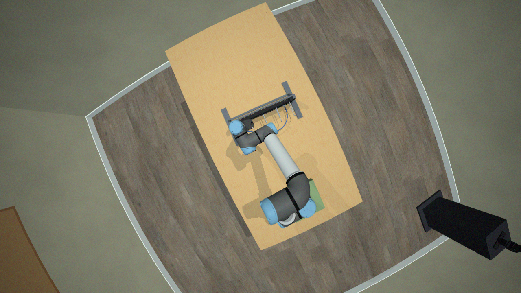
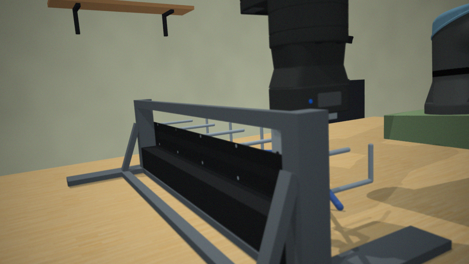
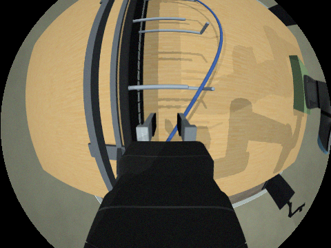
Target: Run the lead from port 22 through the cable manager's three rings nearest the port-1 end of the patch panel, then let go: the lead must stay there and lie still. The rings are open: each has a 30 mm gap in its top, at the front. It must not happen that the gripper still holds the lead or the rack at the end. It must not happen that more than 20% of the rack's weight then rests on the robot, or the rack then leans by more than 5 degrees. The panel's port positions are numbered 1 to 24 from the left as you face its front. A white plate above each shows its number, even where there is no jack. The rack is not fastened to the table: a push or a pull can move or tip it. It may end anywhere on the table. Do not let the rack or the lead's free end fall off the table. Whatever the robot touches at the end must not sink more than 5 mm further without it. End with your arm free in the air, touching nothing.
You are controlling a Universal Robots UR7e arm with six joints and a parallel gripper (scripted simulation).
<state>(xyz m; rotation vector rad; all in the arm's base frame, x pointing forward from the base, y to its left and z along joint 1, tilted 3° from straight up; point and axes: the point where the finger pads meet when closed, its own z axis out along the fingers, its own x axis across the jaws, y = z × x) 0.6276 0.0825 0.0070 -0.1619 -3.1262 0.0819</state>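
Now: the grey rack 15 cm to the right of my hand, 5 cm ahead of it and 2 cm below it.
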